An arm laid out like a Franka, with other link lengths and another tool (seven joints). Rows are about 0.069 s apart.
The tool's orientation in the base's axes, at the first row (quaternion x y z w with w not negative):
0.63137 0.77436 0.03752 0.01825
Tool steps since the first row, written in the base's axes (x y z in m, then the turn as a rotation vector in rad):
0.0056 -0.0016 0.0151 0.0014 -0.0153 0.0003
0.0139 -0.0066 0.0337 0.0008 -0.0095 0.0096
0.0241 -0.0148 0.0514 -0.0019 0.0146 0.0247
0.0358 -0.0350 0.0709 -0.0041 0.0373 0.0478
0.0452 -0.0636 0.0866 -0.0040 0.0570 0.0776
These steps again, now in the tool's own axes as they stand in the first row. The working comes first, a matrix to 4 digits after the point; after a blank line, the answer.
The tool's axes in the first row as the columns of a matrix, in the base's axes (used below as rounded here):
-0.2021 0.9764 0.0756
0.9792 0.1999 0.0351
0.0191 0.0812 -0.9965

-0.0024 0.0064 -0.0147 -0.0153 -0.0017 -0.0007
-0.0086 0.0150 -0.0328 -0.0093 -0.0003 -0.0098
-0.0184 0.0247 -0.0499 0.0152 0.0031 -0.0242
-0.0402 0.0337 -0.0692 0.0383 0.0073 -0.0466
-0.0698 0.0385 -0.0851 0.0581 0.0138 -0.0756

